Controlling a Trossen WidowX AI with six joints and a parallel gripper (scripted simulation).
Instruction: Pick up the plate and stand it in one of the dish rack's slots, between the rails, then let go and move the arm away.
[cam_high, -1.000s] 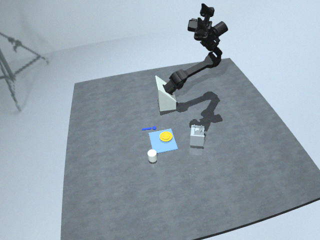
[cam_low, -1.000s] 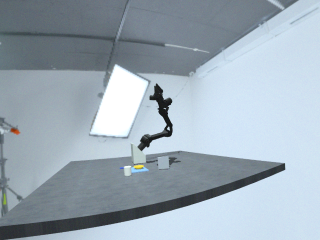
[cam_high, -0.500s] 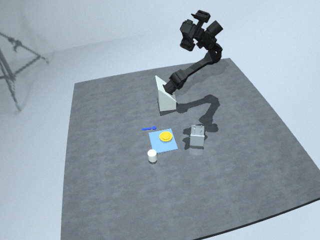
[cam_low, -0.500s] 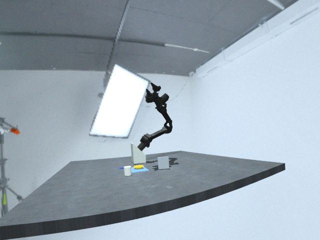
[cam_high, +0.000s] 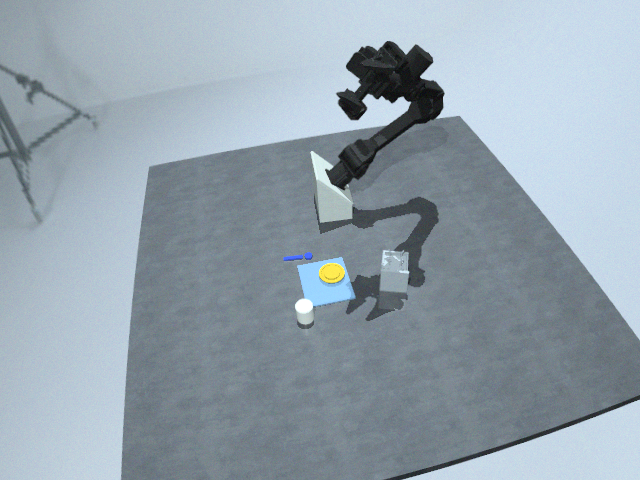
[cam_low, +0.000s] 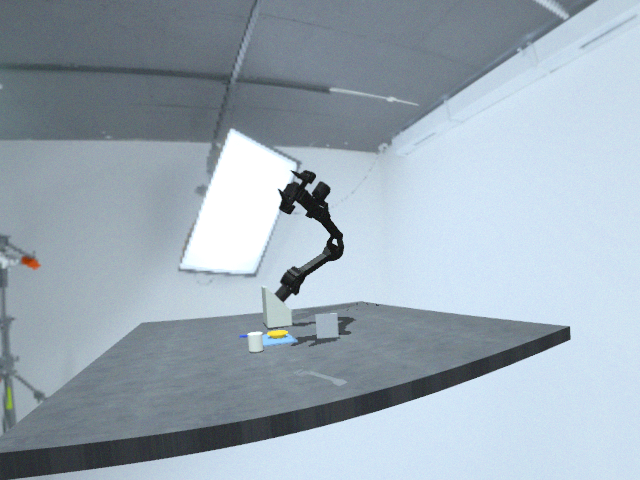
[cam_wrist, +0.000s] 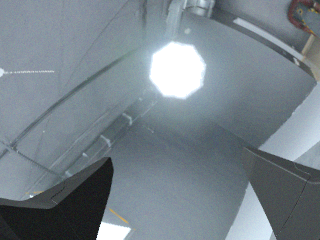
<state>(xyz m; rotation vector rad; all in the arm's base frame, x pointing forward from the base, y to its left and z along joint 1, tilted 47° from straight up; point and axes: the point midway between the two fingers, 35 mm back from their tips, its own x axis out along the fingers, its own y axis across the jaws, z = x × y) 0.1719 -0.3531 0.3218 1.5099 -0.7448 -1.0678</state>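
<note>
Now: the yellow plate 10 mm ahead of my gripper tip, 60 mm to the right of it and 550 mm below it. Also, from my gripper tip: grey dish rack (60 mm ahead, 100 mm to the left, 540 mm below); light blue mat (20 mm ahead, 90 mm to the right, 560 mm below); white cup (120 mm ahead, 170 mm to the right, 540 mm below).
</note>
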